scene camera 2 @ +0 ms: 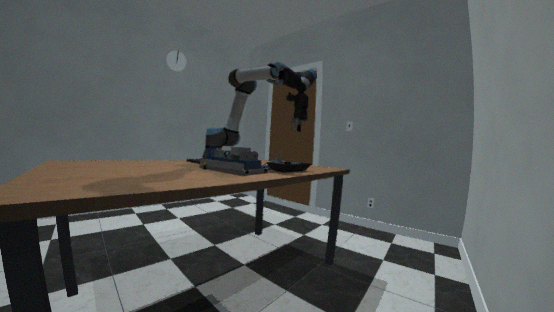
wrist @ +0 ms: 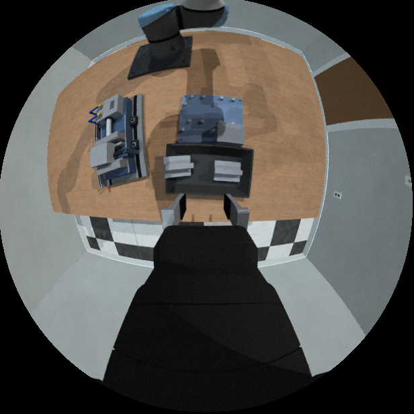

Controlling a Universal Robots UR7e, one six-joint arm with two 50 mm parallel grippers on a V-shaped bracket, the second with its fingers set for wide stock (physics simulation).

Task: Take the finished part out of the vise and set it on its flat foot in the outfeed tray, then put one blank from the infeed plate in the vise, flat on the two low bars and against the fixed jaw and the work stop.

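Frame: origin at the arm's base, x ahead, y left, z up, level; millimetres.
Seen in the pictures: hand, its tool point: (scene camera 2: 296, 127).
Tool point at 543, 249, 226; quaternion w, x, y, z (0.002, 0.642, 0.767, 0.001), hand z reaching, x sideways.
Note:
A point is followed by its place in that frame, as x, y, z.
The vise (scene camera 2: 231, 165) {546, -129, 23} (wrist: 142, 150) stands on the table, at the left in the wrist view. A plain grey block (wrist: 102, 154) sits at its jaws; its seating on the bars and against the stop cannot be made out. The dark outfeed tray (scene camera 2: 289, 167) {573, 187, 12} (wrist: 209, 190) holds two grey stepped parts, one at the left (wrist: 178, 167) and one at the right (wrist: 227, 171); which face each rests on is unclear. The blue infeed plate (wrist: 205, 110) carries a grey blank (wrist: 230, 133) at its near right corner. My gripper (scene camera 2: 297, 128) {543, 249, 226} (wrist: 205, 204) is open and empty, high above the table beyond the tray's near side.
The arm's dark base plate (wrist: 162, 59) is at the far side of the table (scene camera 2: 125, 181) {647, -539, -14} (wrist: 285, 165). Small pins stand up from the infeed plate. Blue hoses with yellow fittings (wrist: 100, 114) stick out at the vise's left side. The table's front edge runs below my fingers in the wrist view.

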